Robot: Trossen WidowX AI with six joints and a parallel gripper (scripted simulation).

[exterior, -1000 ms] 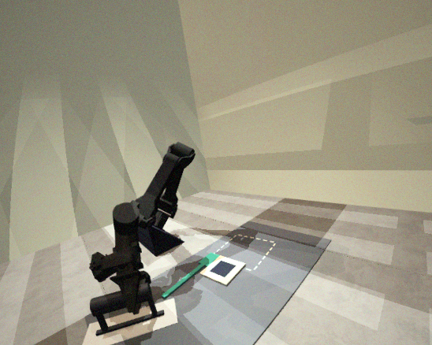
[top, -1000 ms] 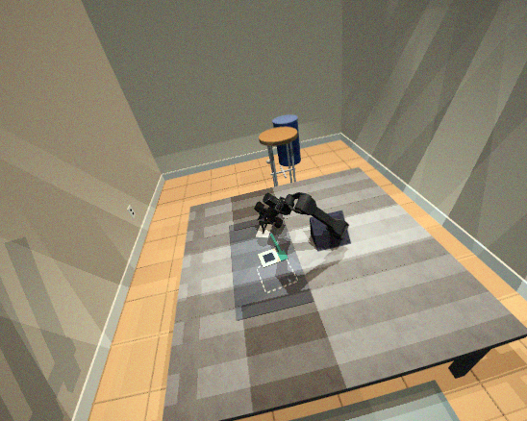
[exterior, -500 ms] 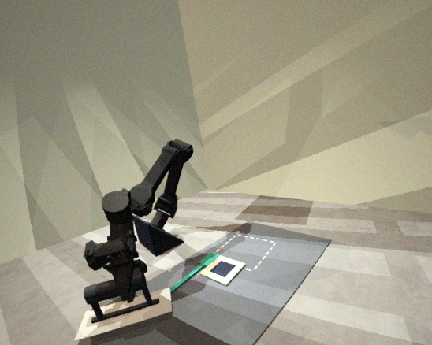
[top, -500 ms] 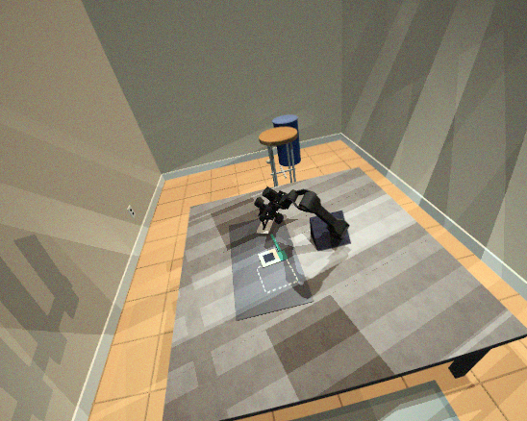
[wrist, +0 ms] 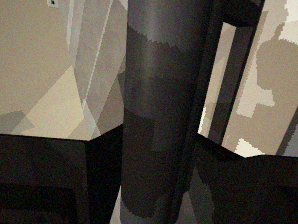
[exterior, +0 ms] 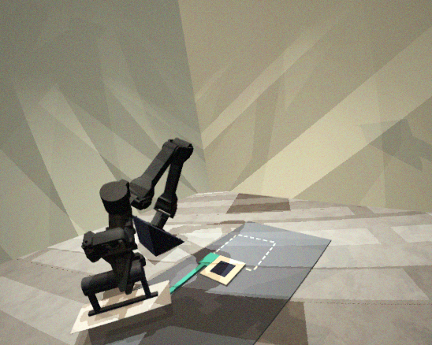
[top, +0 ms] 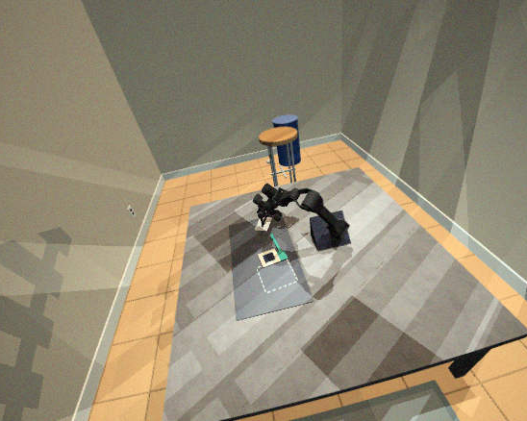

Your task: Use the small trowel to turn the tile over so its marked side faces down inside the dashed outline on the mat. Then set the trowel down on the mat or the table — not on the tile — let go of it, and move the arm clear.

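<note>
My gripper tip is now 2 cm past the black-handled float, 1 cm to the right of it and 1 cm above it. The rest, counted from my gripper tip: grey mat 23 cm to the left, 12 cm below; then tile 25 cm to the left, 10 cm below, 3 cm behind; then green trowel 20 cm to the left, 10 cm below, 8 cm behind.
</note>
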